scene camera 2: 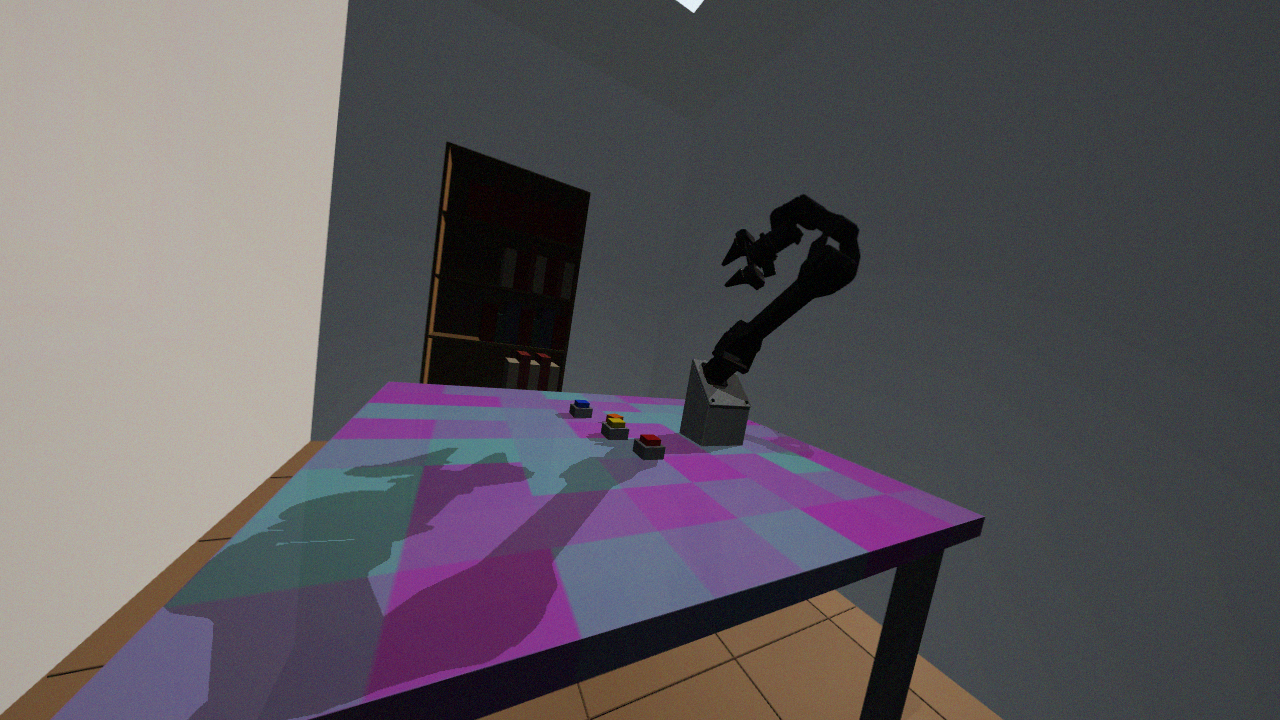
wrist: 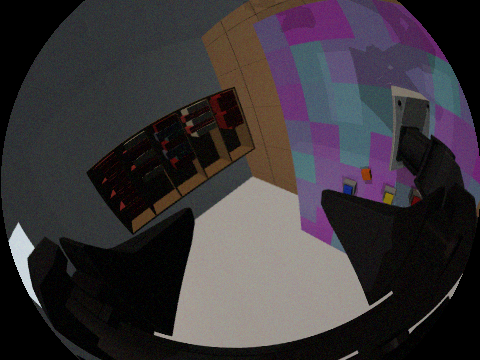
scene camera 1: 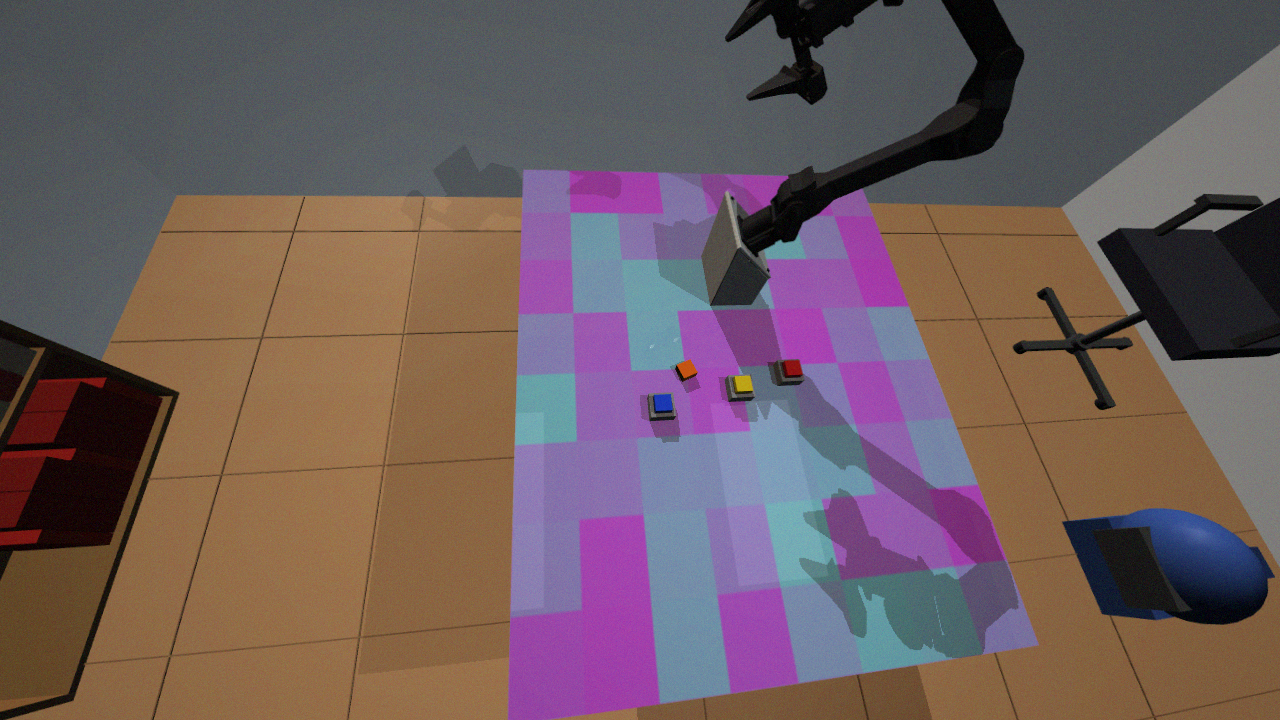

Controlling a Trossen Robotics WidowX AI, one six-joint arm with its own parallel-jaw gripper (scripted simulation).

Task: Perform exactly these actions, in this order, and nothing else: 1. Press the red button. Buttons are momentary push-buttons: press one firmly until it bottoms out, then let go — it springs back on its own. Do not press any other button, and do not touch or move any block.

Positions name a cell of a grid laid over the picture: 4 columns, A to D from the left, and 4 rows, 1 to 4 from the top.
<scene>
my gripper: scene camera 2 C2; wrist C3; scene camera 1 C1
</scene>
